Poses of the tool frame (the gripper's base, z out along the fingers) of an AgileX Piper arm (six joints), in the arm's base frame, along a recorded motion.
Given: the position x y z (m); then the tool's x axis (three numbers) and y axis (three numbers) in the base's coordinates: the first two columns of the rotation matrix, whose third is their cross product.
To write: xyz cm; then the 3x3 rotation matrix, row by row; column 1 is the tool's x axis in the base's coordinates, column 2 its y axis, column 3 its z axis. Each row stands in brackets. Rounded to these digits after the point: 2 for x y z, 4 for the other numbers.
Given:
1: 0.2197 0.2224 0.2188 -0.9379 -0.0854 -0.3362 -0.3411 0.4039 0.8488
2: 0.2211 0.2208 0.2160 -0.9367 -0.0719 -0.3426 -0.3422 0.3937 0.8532
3: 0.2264 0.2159 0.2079 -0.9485 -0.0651 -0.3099 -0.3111 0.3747 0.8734
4: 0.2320 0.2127 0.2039 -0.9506 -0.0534 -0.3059 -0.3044 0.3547 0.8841
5: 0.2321 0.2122 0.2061 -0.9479 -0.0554 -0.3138 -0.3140 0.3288 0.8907
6: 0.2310 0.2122 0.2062 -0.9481 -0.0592 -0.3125 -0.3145 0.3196 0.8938
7: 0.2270 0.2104 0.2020 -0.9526 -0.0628 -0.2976 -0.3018 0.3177 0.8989
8: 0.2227 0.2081 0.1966 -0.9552 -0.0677 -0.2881 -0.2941 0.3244 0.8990
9: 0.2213 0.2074 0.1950 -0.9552 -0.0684 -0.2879 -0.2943 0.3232 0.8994
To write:
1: [21.97 22.24 21.88], [[-0.9379 -0.3411 0.0633], [-0.0854 0.4039 0.9108], [-0.3362 0.8488 -0.4079]]
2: [22.11 22.08 21.60], [[-0.9367 -0.3422 0.0735], [-0.0719 0.3937 0.9164], [-0.3426 0.8532 -0.3934]]
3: [22.64 21.59 20.79], [[-0.9485 -0.3111 0.0593], [-0.0651 0.3747 0.9248], [-0.3099 0.8734 -0.3757]]
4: [23.20 21.27 20.39], [[-0.9506 -0.3044 0.0613], [-0.0534 0.3547 0.9335], [-0.3059 0.8841 -0.3534]]
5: [23.21 21.22 20.61], [[-0.9479 -0.3140 0.0538], [-0.0554 0.3288 0.9428], [-0.3138 0.8907 -0.3291]]
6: [23.10 21.22 20.62], [[-0.9481 -0.3145 0.0470], [-0.0592 0.3196 0.9457], [-0.3125 0.8938 -0.3216]]
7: [22.70 21.04 20.20], [[-0.9526 -0.3018 0.0381], [-0.0628 0.3177 0.9461], [-0.2976 0.8989 -0.3216]]
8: [22.27 20.81 19.66], [[-0.9552 -0.2941 0.0326], [-0.0677 0.3244 0.9435], [-0.2881 0.8990 -0.3298]]
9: [22.13 20.74 19.50], [[-0.9552 -0.2943 0.0315], [-0.0684 0.3232 0.9438], [-0.2879 0.8994 -0.3289]]
